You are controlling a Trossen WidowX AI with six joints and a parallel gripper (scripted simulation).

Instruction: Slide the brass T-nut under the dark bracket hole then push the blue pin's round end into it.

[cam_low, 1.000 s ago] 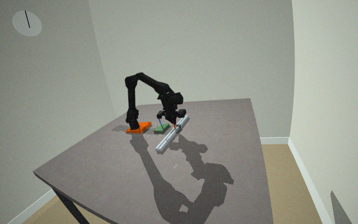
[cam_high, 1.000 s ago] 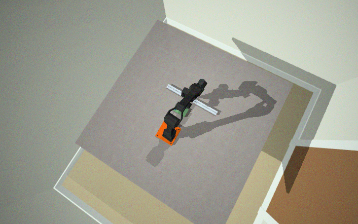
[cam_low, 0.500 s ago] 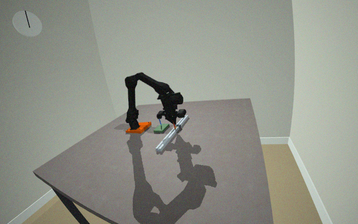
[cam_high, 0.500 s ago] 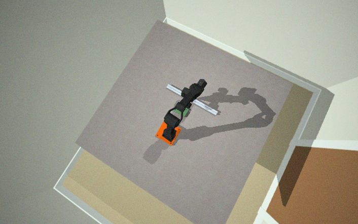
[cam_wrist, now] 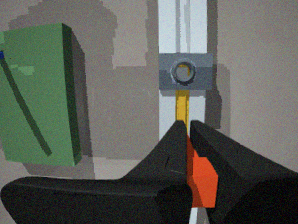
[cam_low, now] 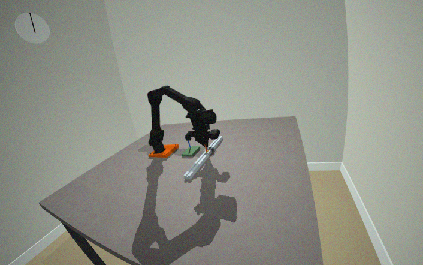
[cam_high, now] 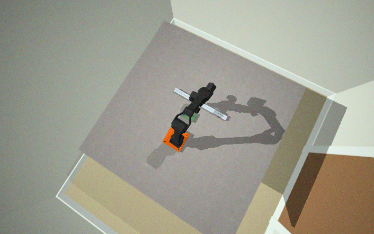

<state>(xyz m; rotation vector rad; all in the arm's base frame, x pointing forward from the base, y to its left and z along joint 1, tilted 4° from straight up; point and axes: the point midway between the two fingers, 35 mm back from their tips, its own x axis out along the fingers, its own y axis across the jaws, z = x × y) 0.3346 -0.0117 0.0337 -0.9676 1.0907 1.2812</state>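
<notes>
My gripper tip is 1 cm to the right of the brass T-nut. The rest, counted from my gripper tip: blue pin (14 cm behind, 6 cm to the left, 1 cm below); then green tray (13 cm behind, 4 cm to the left, 3 cm below); then aluminum rail (3 cm below, 1 cm to the left).
</notes>
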